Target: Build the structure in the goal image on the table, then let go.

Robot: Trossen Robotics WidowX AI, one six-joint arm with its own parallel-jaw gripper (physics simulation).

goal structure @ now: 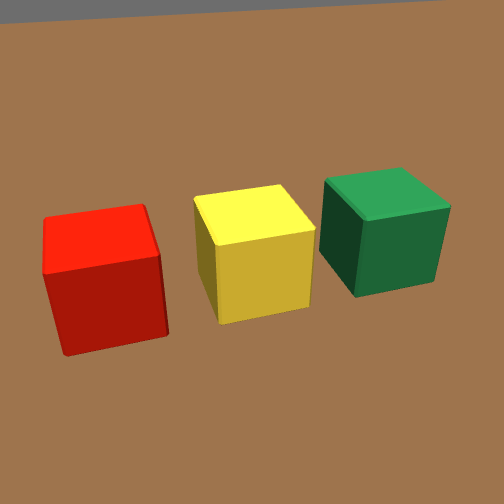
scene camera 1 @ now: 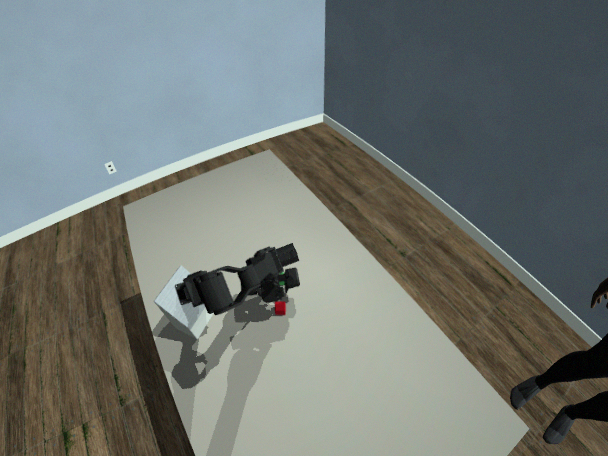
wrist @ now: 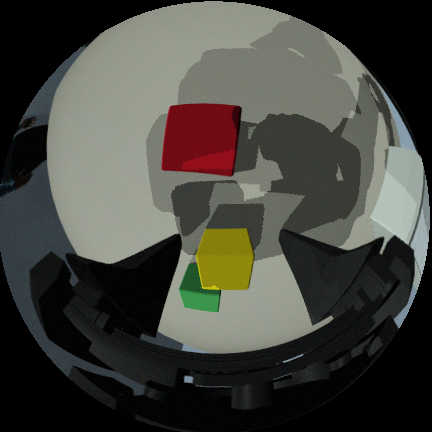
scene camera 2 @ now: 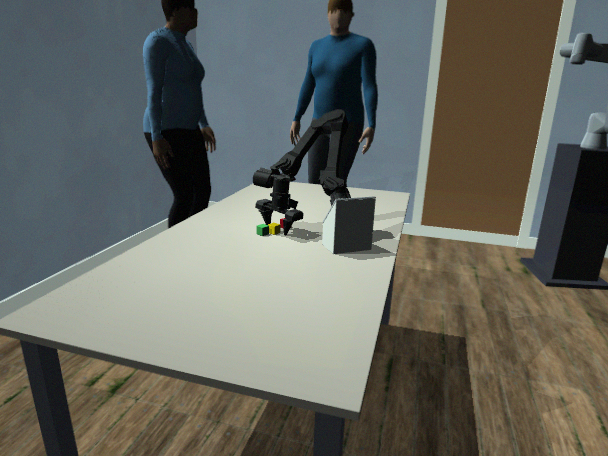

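A red cube lies on the table, outside the fingers in the wrist view. A yellow cube sits between the red cube and a green cube. In the wrist view the yellow cube partly covers the green one; whether they touch I cannot tell. My gripper is open, pointing down low over the cubes. In the wrist view its fingertips stand on either side of the yellow cube, with nothing held.
A pale slanted block stands beside the arm's base near the table edge. Two people stand behind the table. Another robot arm is on a dark pedestal at the right.
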